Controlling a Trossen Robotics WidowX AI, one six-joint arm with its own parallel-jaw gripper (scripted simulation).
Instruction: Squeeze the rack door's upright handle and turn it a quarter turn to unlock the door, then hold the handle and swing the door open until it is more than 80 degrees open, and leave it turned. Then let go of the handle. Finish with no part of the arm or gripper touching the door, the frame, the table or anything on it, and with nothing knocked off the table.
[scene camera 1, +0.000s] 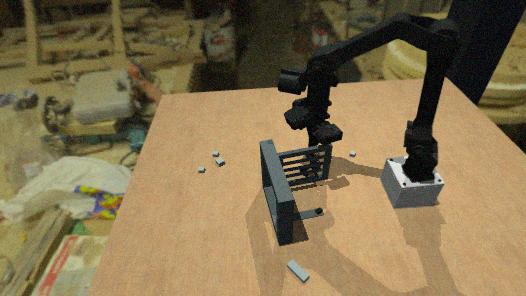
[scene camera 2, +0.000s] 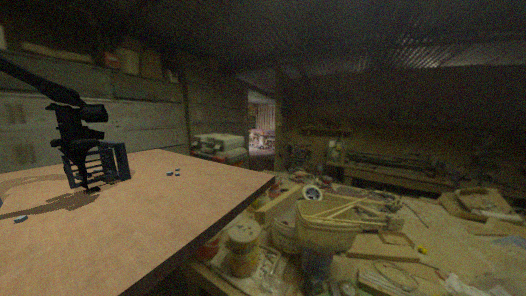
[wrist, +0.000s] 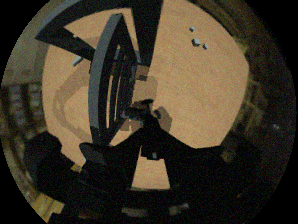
I see my gripper (scene camera 1: 313, 142) and a rack (scene camera 1: 278, 194).
My gripper also shows in scene camera 2 (scene camera 2: 80, 165) and in the wrist view (wrist: 151, 130). The rack shows as well in scene camera 2 (scene camera 2: 123, 172).
